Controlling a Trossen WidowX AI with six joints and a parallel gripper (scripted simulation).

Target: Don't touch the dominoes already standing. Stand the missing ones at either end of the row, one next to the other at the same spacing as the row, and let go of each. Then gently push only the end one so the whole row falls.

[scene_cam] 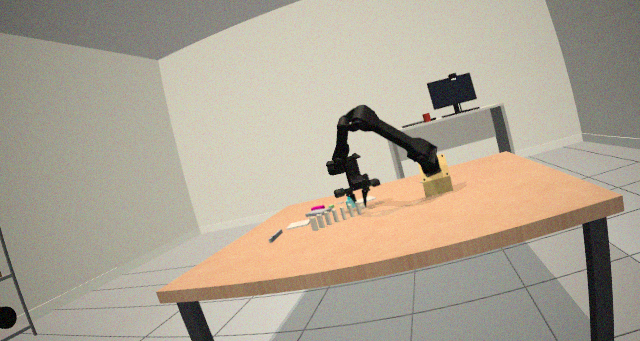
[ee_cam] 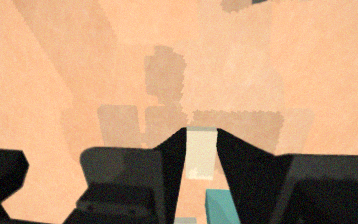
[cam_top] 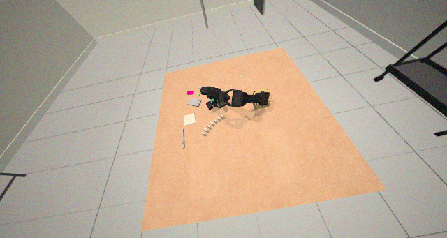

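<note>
Right now my gripper tip is 70 mm to the left of the teal block, 50 mm short of it and 20 mm below it. The rest, counted from my gripper tip: cream pad: 270 mm ahead, 30 mm to the left; then grey pad: 200 mm ahead, 130 mm to the right, 10 mm above; then green block: 190 mm to the right, 150 mm ahead, 10 mm above.
</note>
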